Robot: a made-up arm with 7 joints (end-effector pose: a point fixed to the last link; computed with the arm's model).
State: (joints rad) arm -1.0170 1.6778 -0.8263 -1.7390 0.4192 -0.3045 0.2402
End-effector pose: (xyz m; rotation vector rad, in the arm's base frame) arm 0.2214 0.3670 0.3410 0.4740 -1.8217 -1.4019
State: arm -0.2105 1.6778 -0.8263 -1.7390 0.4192 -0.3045 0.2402
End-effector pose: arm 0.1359 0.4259 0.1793 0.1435 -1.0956 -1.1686
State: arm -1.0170 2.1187 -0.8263 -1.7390 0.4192 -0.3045 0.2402
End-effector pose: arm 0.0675 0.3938 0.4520 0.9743 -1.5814 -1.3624
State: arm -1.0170 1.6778 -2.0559 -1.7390 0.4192 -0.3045 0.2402
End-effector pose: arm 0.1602 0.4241 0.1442 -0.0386 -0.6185 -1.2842
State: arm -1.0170 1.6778 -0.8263 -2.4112 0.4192 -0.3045 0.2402
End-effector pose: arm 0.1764 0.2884 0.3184 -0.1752 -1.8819 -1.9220
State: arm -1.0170 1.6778 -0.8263 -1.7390 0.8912 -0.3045 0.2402
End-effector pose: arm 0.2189 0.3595 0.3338 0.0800 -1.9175 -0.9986
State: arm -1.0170 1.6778 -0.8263 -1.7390 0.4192 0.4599 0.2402
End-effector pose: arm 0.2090 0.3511 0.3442 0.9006 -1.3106 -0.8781
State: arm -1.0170 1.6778 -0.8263 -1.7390 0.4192 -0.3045 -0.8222
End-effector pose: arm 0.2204 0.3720 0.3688 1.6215 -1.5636 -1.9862
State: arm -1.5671 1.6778 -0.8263 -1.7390 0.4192 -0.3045 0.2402
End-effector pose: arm 0.1927 0.3226 0.4630 0.7324 -2.3272 -1.4992
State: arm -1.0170 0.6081 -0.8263 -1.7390 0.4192 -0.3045 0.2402
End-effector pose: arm 0.3968 0.0318 0.1035 -0.8559 -2.1130 -1.2627
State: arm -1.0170 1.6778 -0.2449 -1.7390 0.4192 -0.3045 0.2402
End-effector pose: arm 0.1619 0.3601 0.4287 0.7543 -2.3971 -1.3160
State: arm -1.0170 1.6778 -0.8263 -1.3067 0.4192 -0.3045 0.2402
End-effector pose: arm 0.2189 0.4268 0.3516 0.8263 -1.7036 -1.0380
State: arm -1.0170 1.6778 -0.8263 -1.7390 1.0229 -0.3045 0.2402
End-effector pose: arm 0.2179 0.3569 0.3326 -0.0265 -1.9284 -0.8825
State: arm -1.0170 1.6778 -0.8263 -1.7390 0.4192 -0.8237 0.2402
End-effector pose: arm 0.2349 0.3708 0.3403 0.0837 -2.1195 -1.7401
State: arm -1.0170 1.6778 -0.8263 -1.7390 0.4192 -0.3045 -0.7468
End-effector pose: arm 0.2211 0.3724 0.3668 1.5358 -1.5994 -1.9524
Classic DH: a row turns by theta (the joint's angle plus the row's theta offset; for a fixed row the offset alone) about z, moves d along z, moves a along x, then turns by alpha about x. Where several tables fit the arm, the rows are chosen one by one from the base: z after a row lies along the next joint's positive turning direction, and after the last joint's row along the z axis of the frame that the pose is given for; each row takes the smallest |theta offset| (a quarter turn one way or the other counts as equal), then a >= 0, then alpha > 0; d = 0 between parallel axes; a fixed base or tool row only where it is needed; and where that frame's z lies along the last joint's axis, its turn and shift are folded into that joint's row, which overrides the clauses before.
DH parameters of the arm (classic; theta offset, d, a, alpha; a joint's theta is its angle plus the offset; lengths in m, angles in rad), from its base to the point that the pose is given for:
base (fixed): 0 0.2224 -0.023 -1.2217
joint 1: -1.5708 0.0133 0.016 -1.5708
joint 2: 1.2217 -0.027 0.018 1.5708
joint 3: 1.5708 -0.412 0.042 -1.5708
joint 4: 0 0.043 -0.013 1.5708
joint 5: 0 -0.161 -0.005 -1.5708
joint 6: 0 0.004 0.016 1.5708
joint 7: -0.4307 0.3945 -0.0216 -0.0478
tool (fixed): 0.3995 -0.3689 0 0

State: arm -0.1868 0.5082 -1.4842 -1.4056 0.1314 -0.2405 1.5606
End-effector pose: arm 0.0679 0.0517 -0.2178 -1.1931 -0.1623 -0.0340
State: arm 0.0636 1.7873 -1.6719 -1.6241 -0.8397 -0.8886 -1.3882
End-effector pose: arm -0.0052 0.4535 0.1250 0.7560 0.8665 2.3817
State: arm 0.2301 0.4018 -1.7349 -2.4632 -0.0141 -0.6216 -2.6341
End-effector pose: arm -0.0761 -0.0033 -0.1076 1.4127 -2.6601 -0.8209
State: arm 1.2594 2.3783 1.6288 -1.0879 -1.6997 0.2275 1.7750
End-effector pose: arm 0.3032 0.3337 0.5150 1.7711 -1.5388 -1.1819
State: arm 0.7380 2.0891 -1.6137 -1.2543 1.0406 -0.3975 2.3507
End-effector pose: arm -0.0645 0.4787 0.3122 0.7680 -0.1926 1.5973
